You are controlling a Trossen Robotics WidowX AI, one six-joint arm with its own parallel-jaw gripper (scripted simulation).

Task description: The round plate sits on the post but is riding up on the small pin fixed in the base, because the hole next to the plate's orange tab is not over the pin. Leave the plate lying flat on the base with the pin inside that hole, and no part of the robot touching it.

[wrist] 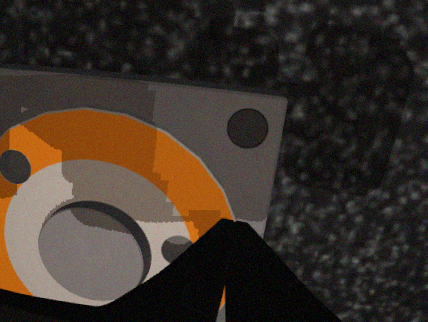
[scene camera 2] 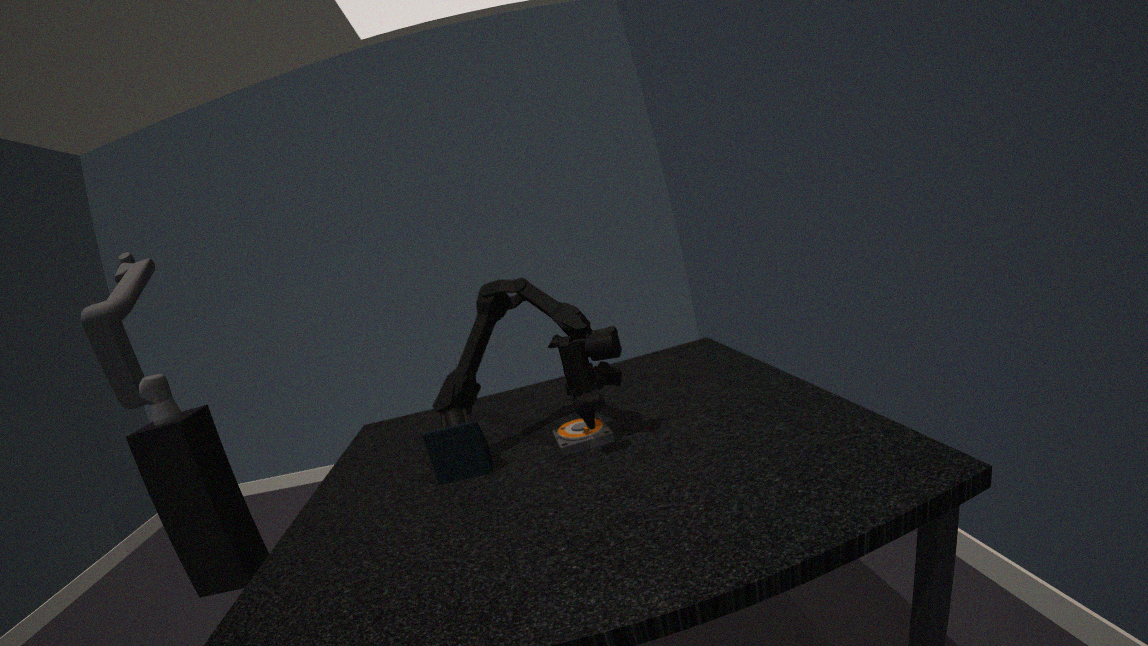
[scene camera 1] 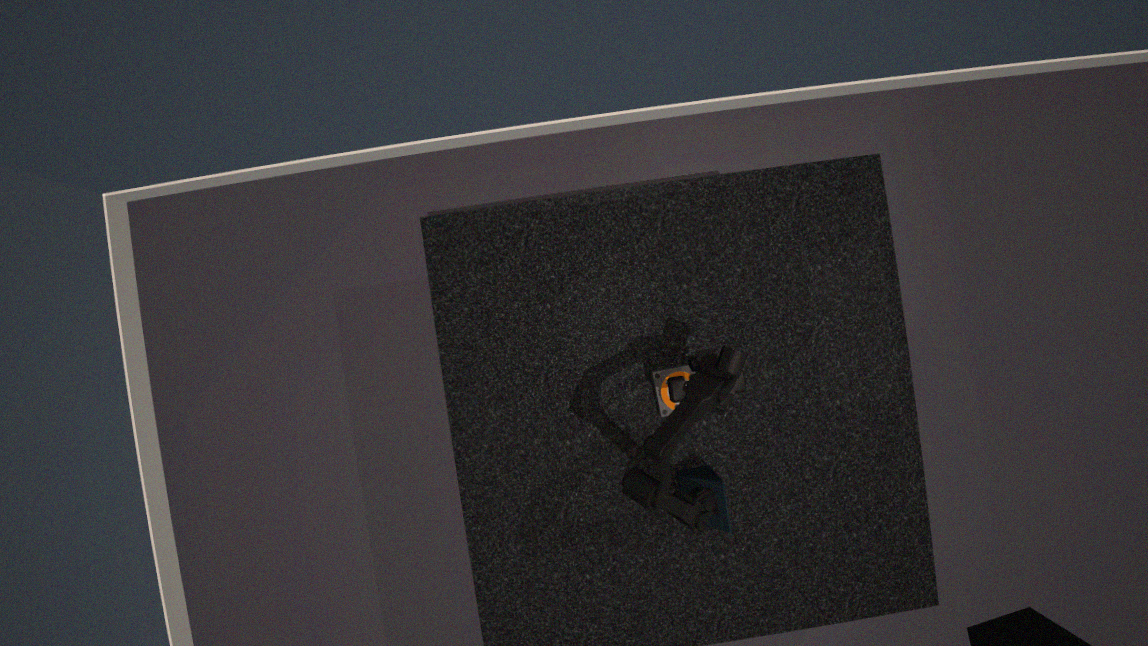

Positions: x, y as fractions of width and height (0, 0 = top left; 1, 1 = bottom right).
Scene:
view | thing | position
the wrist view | my gripper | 0.54, 0.73
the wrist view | round plate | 0.27, 0.49
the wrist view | square grey base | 0.55, 0.40

